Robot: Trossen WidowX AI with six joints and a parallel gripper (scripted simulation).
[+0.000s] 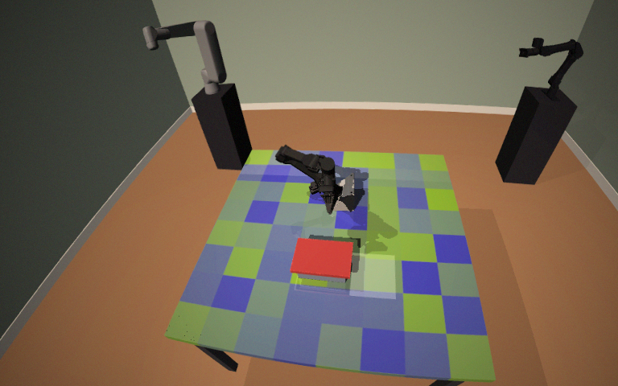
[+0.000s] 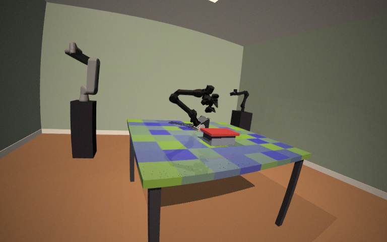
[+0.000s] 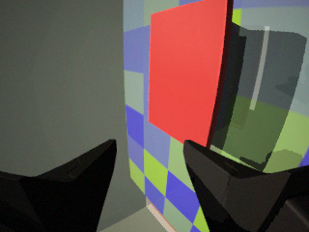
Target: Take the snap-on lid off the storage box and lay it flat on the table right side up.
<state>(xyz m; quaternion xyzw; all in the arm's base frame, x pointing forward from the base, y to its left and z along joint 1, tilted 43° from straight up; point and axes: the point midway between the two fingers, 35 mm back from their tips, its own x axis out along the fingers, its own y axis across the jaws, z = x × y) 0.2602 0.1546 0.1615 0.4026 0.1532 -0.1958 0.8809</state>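
Now: the red lid 15 cm below my gripper tip, 12 cm ahead of it and 2 cm to the right of it. The rest, counted from my gripper tip: grey storage box 19 cm below, 12 cm ahead, 2 cm to the right.
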